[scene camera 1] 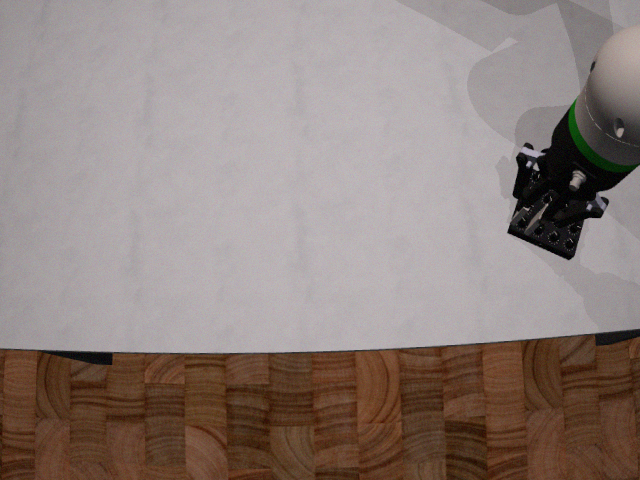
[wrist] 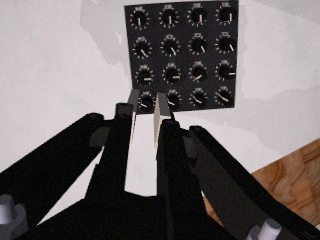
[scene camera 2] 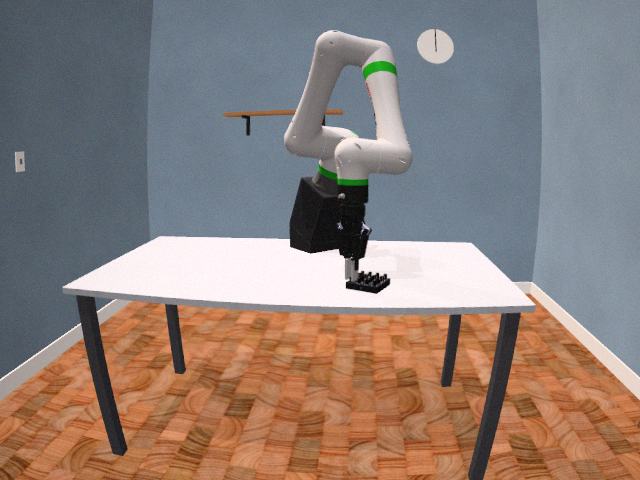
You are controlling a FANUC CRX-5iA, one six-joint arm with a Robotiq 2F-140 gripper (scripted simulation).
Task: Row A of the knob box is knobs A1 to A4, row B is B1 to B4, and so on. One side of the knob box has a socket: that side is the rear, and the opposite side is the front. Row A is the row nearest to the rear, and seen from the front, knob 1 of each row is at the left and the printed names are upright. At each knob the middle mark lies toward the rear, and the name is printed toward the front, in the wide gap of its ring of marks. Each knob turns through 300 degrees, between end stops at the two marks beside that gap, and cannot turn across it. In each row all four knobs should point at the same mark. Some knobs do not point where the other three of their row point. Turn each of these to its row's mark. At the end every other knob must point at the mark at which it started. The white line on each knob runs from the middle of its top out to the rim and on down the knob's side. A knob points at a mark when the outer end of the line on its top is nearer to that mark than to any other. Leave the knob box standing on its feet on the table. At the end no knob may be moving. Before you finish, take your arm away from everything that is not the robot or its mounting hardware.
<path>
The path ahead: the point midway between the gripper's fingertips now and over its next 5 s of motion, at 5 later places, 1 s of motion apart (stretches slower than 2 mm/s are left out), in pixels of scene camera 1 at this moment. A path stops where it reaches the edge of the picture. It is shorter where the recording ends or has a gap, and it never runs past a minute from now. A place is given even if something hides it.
The gripper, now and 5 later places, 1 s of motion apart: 523, 222; 531, 213; 554, 210; 575, 207; 569, 212; 563, 217
</path>
